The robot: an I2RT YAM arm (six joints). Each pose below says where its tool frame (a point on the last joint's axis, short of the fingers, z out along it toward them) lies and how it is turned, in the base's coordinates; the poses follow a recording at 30 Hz.
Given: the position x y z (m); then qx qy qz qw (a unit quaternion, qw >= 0).
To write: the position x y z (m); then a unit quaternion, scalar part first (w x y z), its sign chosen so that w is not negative. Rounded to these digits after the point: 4 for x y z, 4 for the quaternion.
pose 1, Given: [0.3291, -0.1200, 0.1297, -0.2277, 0.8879, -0.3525, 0.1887]
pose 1, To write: [0.3291, -0.1200, 0.1297, 0.1887, -0.2277, 0.8879, -0.3525]
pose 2, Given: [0.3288, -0.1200, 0.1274, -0.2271, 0.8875, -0.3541, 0.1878]
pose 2, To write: [0.3288, -0.1200, 0.1274, 0.1878, -0.2271, 0.8875, -0.3541]
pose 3, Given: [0.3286, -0.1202, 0.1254, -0.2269, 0.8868, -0.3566, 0.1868]
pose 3, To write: [0.3286, -0.1202, 0.1254, 0.1868, -0.2269, 0.8868, -0.3566]
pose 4, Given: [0.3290, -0.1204, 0.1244, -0.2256, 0.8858, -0.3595, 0.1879]
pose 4, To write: [0.3290, -0.1204, 0.1244, 0.1879, -0.2256, 0.8858, -0.3595]
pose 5, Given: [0.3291, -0.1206, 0.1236, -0.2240, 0.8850, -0.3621, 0.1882]
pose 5, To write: [0.3291, -0.1206, 0.1236, 0.1882, -0.2240, 0.8850, -0.3621]
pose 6, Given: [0.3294, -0.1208, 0.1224, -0.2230, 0.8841, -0.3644, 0.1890]
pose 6, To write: [0.3294, -0.1208, 0.1224, 0.1890, -0.2230, 0.8841, -0.3644]
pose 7, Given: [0.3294, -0.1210, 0.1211, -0.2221, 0.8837, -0.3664, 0.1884]
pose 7, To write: [0.3294, -0.1210, 0.1211, 0.1884, -0.2221, 0.8837, -0.3664]
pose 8, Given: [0.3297, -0.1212, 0.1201, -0.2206, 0.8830, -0.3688, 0.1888]
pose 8, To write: [0.3297, -0.1212, 0.1201, 0.1888, -0.2206, 0.8830, -0.3688]
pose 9, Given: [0.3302, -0.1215, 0.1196, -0.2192, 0.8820, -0.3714, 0.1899]
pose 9, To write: [0.3302, -0.1215, 0.1196, 0.1899, -0.2192, 0.8820, -0.3714]
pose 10, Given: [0.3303, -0.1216, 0.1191, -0.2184, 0.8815, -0.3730, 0.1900]
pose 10, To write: [0.3303, -0.1216, 0.1191, 0.1900, -0.2184, 0.8815, -0.3730]
